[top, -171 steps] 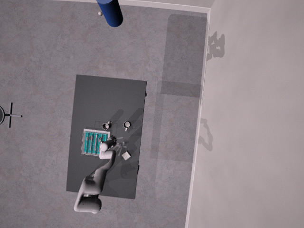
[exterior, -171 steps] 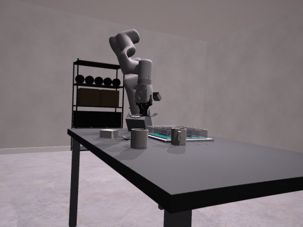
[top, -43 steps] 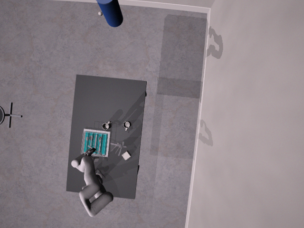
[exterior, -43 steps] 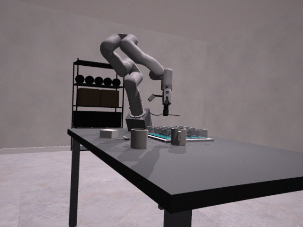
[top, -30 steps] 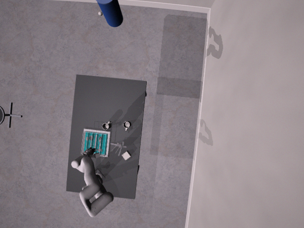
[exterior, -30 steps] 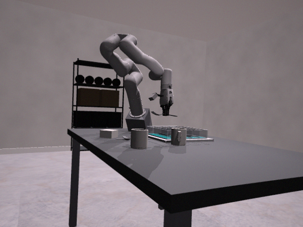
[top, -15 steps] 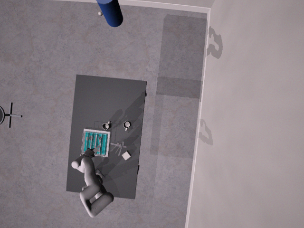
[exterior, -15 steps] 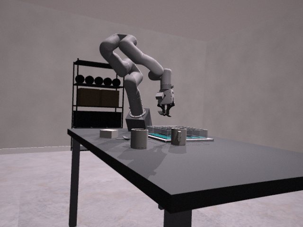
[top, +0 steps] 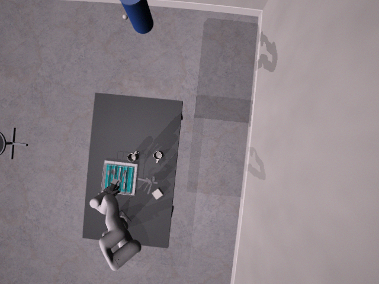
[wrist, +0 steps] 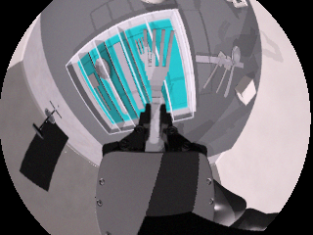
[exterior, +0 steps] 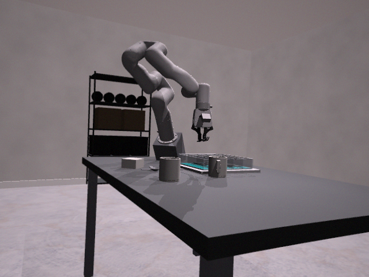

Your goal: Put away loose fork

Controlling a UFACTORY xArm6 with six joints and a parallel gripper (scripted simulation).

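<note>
Right now the tray is 110 mm below my hand, 50 mm to the left of it and 50 mm ahead of it. Round my hand: small white box: 320 mm to the right, 170 mm behind, 140 mm below.
</note>
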